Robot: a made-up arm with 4 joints.
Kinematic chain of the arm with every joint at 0, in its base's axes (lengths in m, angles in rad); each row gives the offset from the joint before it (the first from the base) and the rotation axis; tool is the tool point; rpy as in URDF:
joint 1: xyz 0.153 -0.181 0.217 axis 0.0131 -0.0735 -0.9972
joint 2: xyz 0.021 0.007 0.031 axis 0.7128 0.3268 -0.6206
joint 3: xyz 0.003 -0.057 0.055 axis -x
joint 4: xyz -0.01 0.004 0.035 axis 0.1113 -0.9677 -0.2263
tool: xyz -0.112 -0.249 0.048 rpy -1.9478 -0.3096 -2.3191
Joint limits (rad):
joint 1: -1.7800..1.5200
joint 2: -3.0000..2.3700
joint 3: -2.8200..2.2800
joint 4: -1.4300..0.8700
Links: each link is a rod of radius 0.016 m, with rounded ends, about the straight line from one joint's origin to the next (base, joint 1, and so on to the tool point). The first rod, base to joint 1, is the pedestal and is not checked.
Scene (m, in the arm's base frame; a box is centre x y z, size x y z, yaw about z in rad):
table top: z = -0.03
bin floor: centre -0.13 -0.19 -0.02 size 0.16 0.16 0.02 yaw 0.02
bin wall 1: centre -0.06 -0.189 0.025 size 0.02 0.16 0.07 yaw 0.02
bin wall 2: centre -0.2 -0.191 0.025 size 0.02 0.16 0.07 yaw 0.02
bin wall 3: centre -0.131 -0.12 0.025 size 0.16 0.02 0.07 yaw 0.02
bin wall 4: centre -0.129 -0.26 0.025 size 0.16 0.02 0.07 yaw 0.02
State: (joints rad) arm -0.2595 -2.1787 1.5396 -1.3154
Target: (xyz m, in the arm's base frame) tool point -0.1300 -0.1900 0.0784
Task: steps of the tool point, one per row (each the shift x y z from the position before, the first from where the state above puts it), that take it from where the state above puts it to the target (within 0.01 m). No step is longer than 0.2 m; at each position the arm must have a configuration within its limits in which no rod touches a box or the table.
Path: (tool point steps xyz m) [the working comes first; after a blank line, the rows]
Joints at the target: 1.1768 0.6970 -0.7500 -0.9842
Straight joint move there: clear.

1: 0.0153 0.1180 0.1129
2: 0.0818 0.0639 0.1265
3: 0.1080 -0.0208 0.1153
4: 0.0835 -0.1029 0.0785
5: 0.0194 -0.1494 0.0222
6: -0.0556 -0.1403 -0.0418
7: -0.1073 -0.0785 -0.0988
8: -0.1107 0.0119 -0.1352
9: -0.0610 0.0950 -0.1418
10: 0.0241 0.1377 -0.1170

